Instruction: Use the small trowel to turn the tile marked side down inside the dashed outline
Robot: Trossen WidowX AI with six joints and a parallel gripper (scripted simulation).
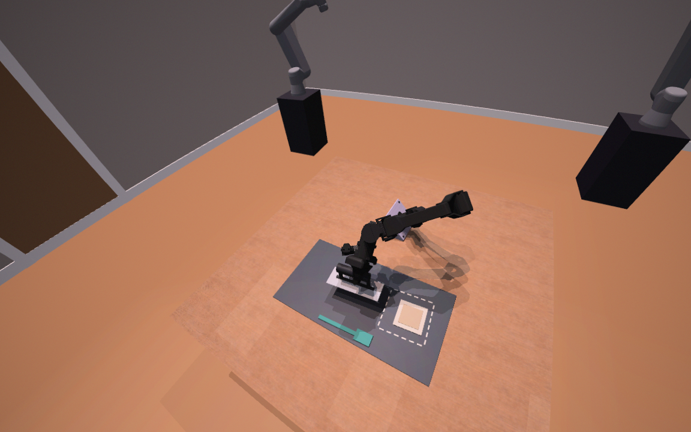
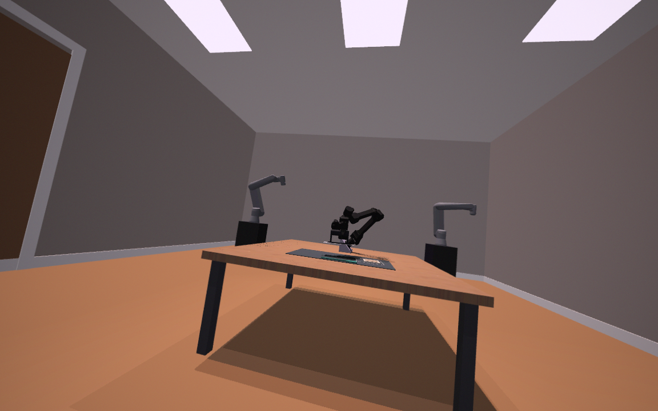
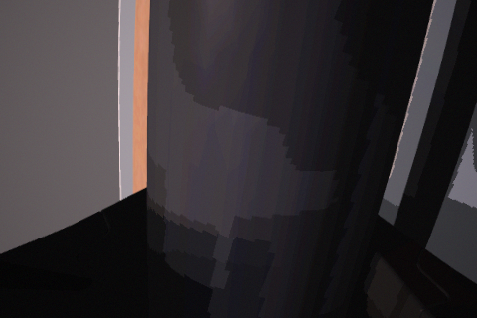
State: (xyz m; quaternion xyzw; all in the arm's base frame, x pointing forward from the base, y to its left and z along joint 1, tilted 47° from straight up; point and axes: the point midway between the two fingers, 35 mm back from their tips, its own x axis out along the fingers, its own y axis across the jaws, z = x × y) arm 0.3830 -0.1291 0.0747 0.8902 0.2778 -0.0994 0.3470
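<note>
My gripper tip is 2 cm past the mat, 1 cm to the right of it and 15 cm above it. Round my gripper tip: teal trowel 12 cm ahead, 2 cm to the left, 13 cm below; then tile 2 cm behind, 20 cm to the left, 13 cm below.
</note>
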